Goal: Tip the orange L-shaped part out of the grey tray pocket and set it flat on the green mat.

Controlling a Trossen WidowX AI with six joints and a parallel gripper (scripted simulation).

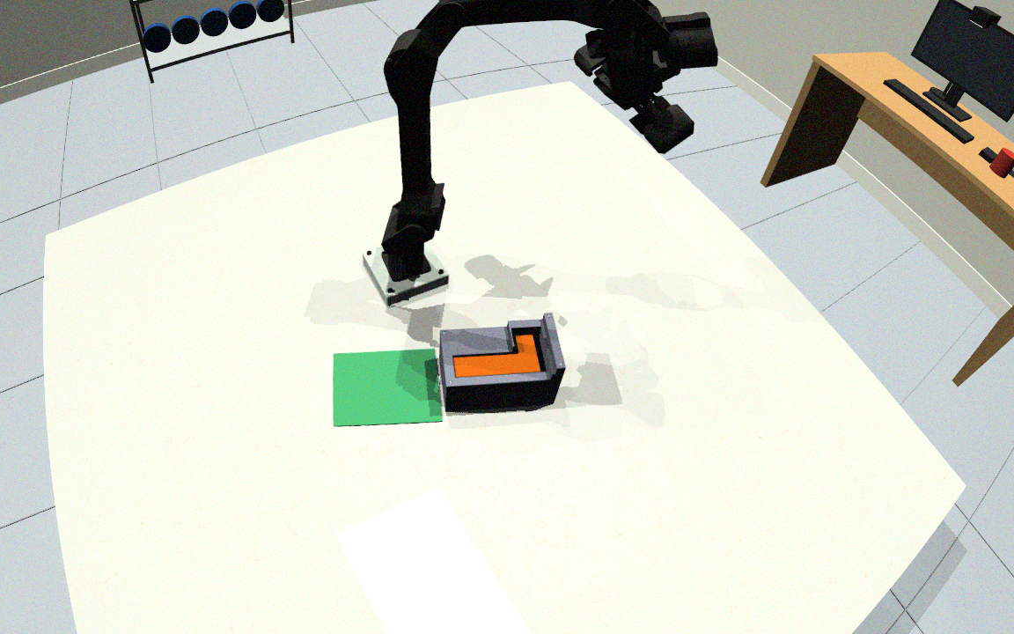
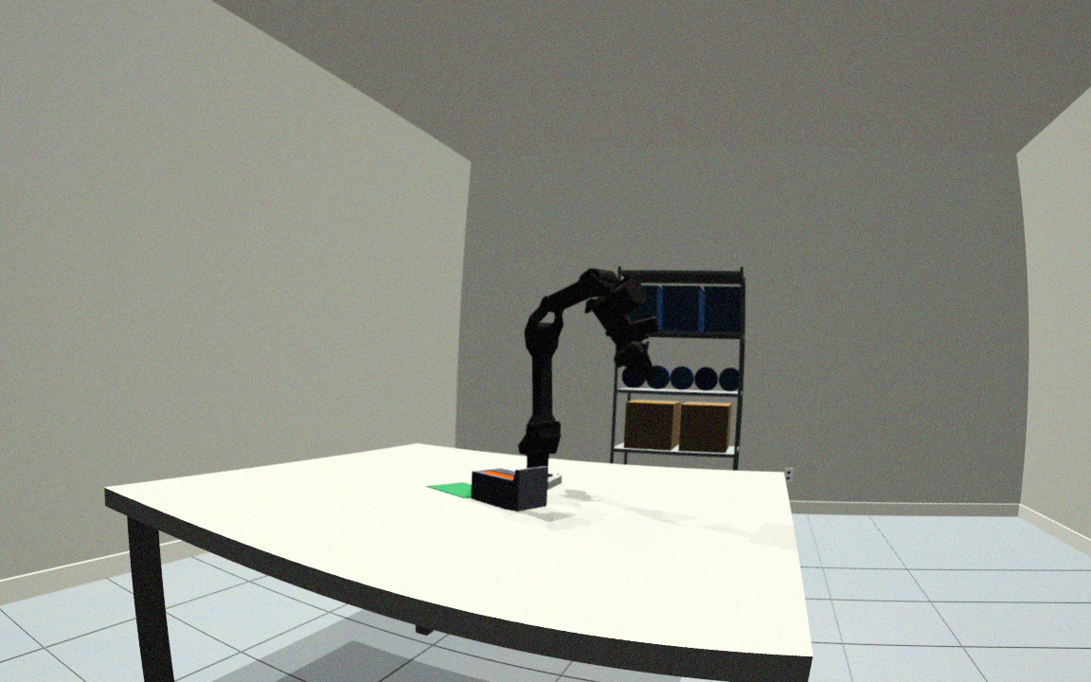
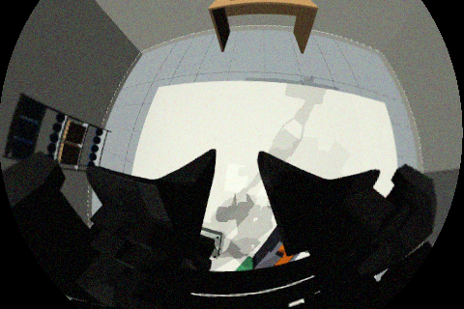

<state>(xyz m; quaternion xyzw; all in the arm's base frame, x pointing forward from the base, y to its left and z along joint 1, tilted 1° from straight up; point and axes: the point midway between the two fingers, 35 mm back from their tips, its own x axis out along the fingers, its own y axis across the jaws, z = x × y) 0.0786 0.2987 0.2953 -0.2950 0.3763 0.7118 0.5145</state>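
My gripper tip is now 170 mm short of the orange L-shaped part, 260 mm to the left of it and 240 mm above it. Also, from my gripper tip: green mat (120 mm ahead, 420 mm to the right, 300 mm below).
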